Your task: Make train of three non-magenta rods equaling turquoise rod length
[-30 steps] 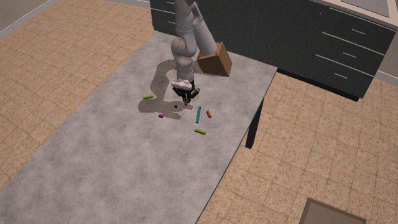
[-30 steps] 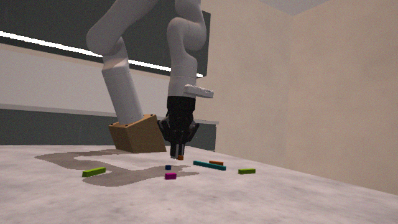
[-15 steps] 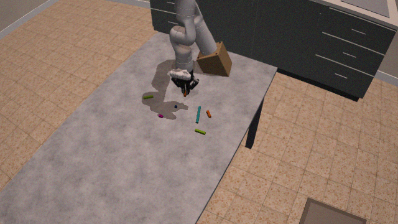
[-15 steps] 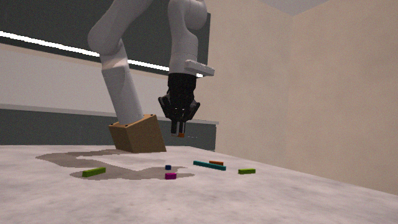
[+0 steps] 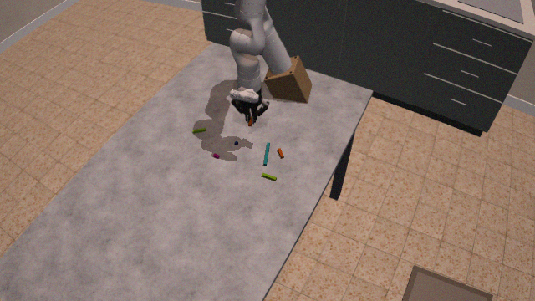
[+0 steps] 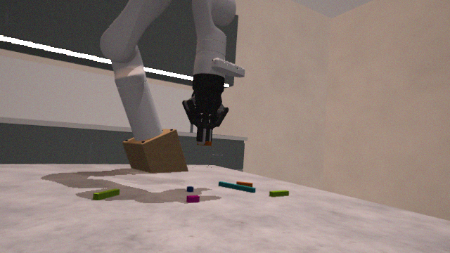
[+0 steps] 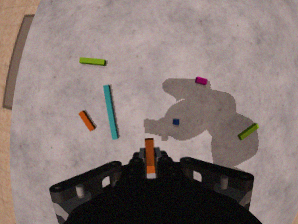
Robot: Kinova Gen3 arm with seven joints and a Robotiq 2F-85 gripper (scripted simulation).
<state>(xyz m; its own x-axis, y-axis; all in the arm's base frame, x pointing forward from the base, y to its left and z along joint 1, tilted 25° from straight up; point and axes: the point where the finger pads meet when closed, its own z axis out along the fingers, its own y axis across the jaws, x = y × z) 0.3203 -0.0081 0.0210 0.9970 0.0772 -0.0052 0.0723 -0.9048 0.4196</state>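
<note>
Right now my hand is 110 mm above the blue rod, 50 mm to the left of it and 30 mm short of it. From my hand the other things lie so: turquoise rod: 110 mm below, 70 mm to the left, 50 mm ahead; magenta rod: 110 mm below, 110 mm ahead, 100 mm to the right.
</note>
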